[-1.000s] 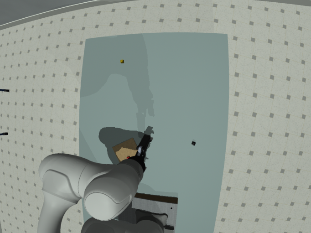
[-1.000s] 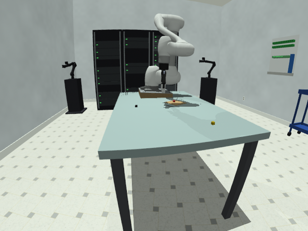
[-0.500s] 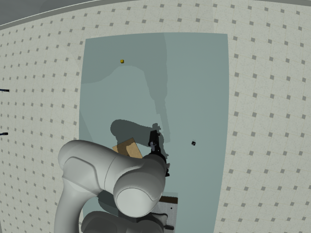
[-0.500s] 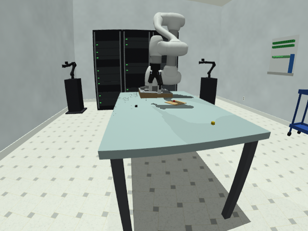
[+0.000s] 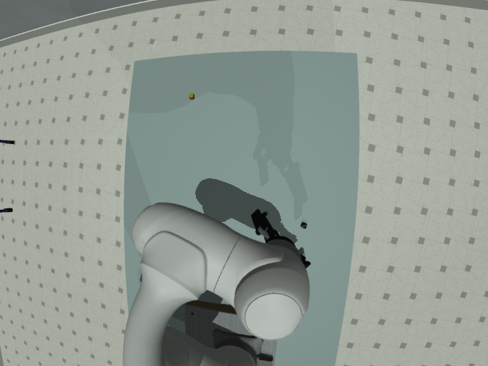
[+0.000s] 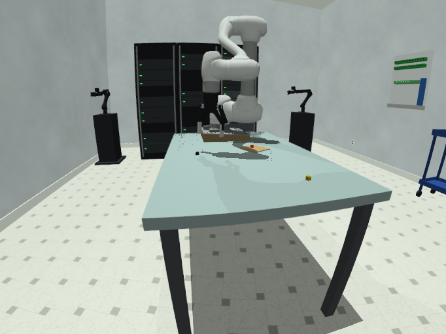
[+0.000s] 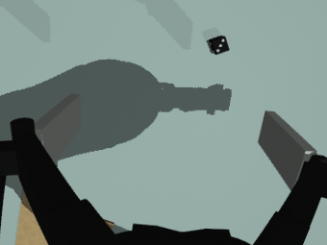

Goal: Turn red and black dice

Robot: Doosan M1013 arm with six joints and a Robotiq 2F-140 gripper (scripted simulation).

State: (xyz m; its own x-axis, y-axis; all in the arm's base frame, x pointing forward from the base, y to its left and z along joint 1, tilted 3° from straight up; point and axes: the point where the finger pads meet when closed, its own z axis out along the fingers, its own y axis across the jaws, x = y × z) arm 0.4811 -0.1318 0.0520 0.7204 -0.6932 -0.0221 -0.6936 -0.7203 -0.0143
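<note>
Right now the black die is 7 cm to the right of my hand and 11 cm below it. The rest, counted from my hand: tan mat 8 cm behind, 28 cm to the left, 11 cm below; yellow die 44 cm ahead, 33 cm to the left, 11 cm below; red die 10 cm behind, 27 cm to the left, 10 cm below.
</note>
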